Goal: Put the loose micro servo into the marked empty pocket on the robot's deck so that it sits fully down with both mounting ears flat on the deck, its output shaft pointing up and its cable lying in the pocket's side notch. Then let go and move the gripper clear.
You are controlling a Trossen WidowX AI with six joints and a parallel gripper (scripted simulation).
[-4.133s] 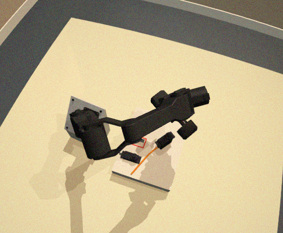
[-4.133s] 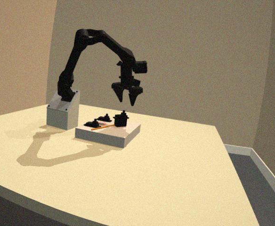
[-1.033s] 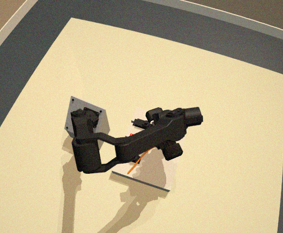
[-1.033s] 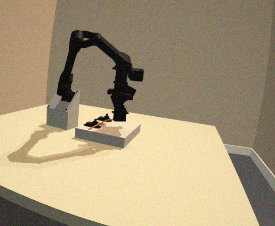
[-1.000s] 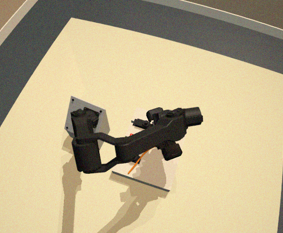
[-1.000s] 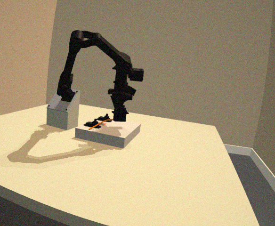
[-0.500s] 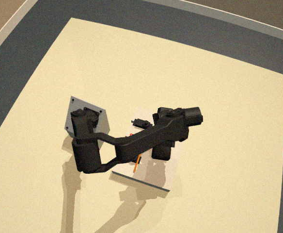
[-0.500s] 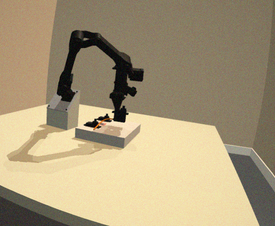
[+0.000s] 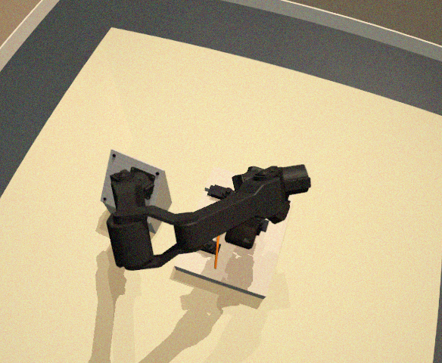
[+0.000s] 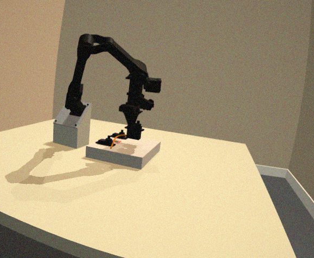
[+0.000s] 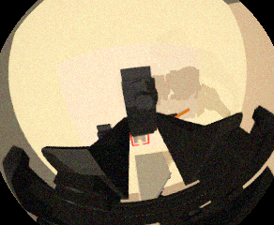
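The white deck block is 3 cm ahead of my gripper tip and 10 cm below it.
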